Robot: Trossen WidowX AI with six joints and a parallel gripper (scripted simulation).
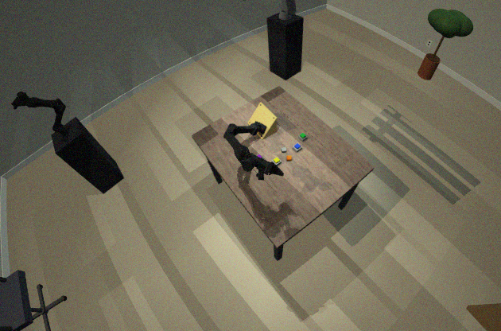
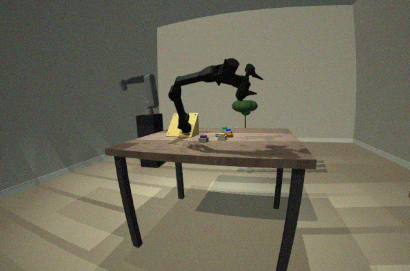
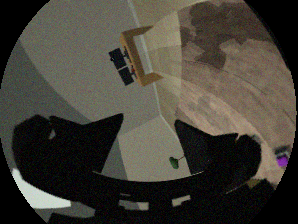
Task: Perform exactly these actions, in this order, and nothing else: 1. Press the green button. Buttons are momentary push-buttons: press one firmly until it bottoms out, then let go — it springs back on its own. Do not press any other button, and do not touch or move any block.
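Now: the green button 450 mm to the left of my gripper tip, 270 mm below it and 250 mm behind it. The rest, counted from my gripper tip: purple button 330 mm behind, 270 mm below, 80 mm to the left; yellow button 270 mm below, 220 mm behind, 160 mm to the left; orange block 300 mm below, 240 mm to the left, 190 mm behind.
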